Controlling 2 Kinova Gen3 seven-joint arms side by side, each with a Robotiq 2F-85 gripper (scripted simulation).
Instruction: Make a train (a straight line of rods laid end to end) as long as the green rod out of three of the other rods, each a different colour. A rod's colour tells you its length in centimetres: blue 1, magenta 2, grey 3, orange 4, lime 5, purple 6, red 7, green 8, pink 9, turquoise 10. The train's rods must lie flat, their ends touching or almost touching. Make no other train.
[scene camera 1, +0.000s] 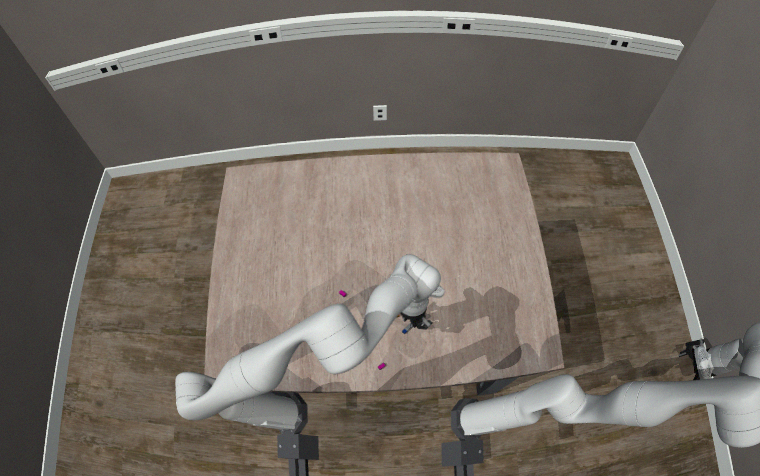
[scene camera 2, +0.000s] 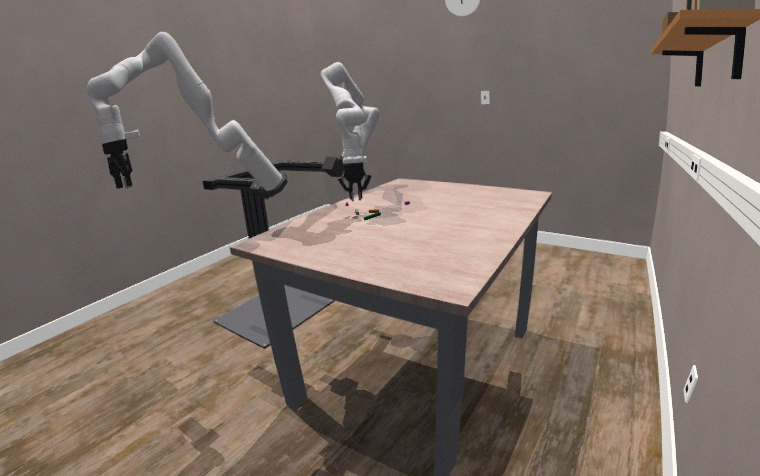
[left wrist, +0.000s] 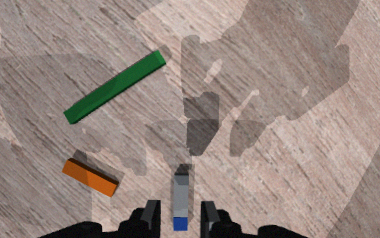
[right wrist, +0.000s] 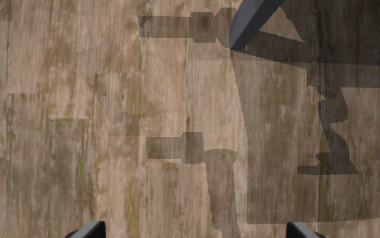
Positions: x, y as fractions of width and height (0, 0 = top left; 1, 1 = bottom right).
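Note:
An orange rod (left wrist: 0.19, 0.71) and a green rod (left wrist: 0.40, 0.26) are in the scene. In the right wrist view the orange rod is out of frame, and the green rod is out of frame in the right wrist view as well. The left gripper (left wrist: 0.47, 0.91) can also be seen.

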